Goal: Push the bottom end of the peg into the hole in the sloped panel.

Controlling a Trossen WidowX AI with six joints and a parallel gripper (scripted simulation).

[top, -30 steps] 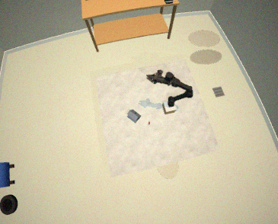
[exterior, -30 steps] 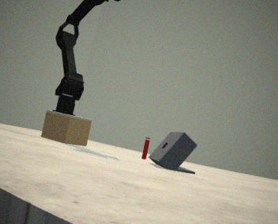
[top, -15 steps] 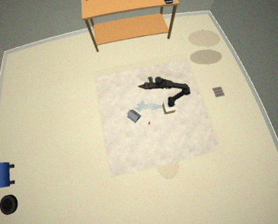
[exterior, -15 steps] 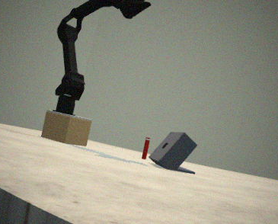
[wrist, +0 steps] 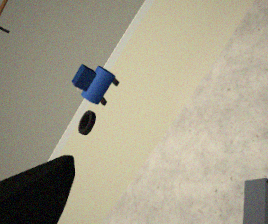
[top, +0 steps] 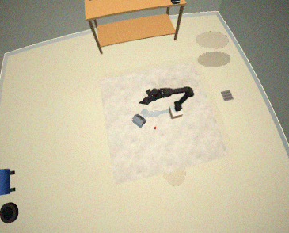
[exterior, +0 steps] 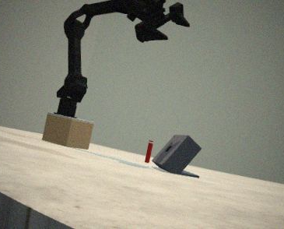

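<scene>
Now: gripper tip 12 cm past the peg, 18 cm to the right of it and 36 cm above it. The rest, counted from my gripper tip: grey panel block: 4 cm ahead, 5 cm to the left, 36 cm below.
</scene>
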